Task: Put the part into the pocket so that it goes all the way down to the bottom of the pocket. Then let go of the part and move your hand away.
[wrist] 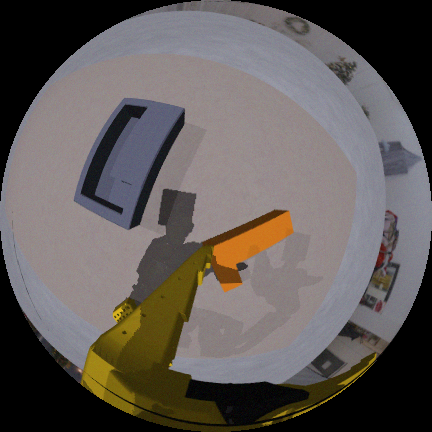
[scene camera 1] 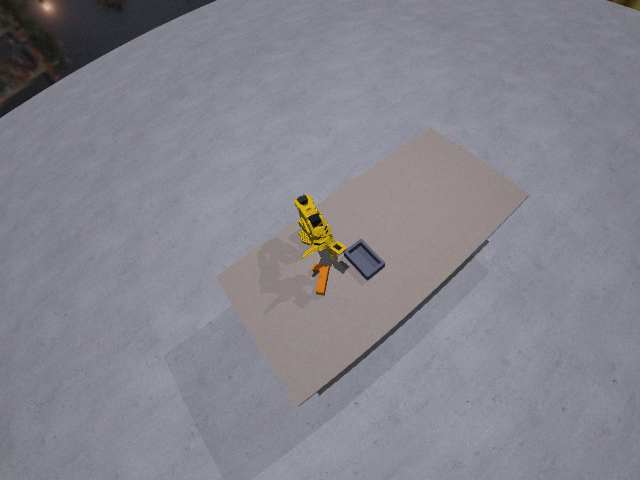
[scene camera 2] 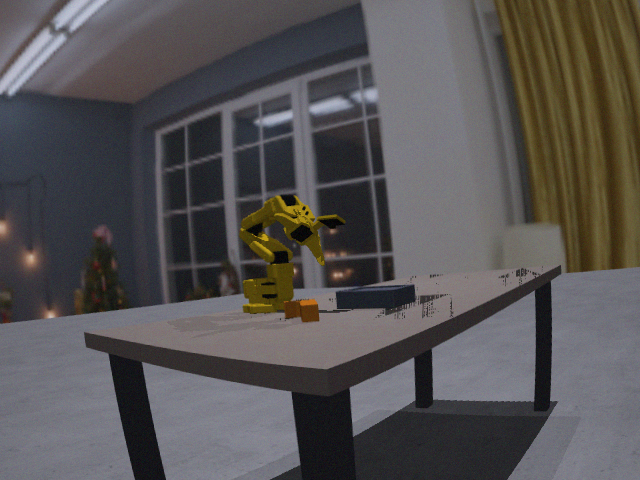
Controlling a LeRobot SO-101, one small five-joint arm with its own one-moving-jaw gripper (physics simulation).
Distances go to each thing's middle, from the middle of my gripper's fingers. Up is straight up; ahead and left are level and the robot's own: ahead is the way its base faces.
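The orange L-shaped part (wrist: 230, 247) is 30 mm ahead of my hand, 20 mm to the right of it and 160 mm below it. There's also the pocket block (scene camera 2: 391, 296), and that block is 150 mm to the left of my hand, 80 mm ahead of it and 160 mm below it. Going by their middles, of the things named here the orange L-shaped part is the nearest to my hand.
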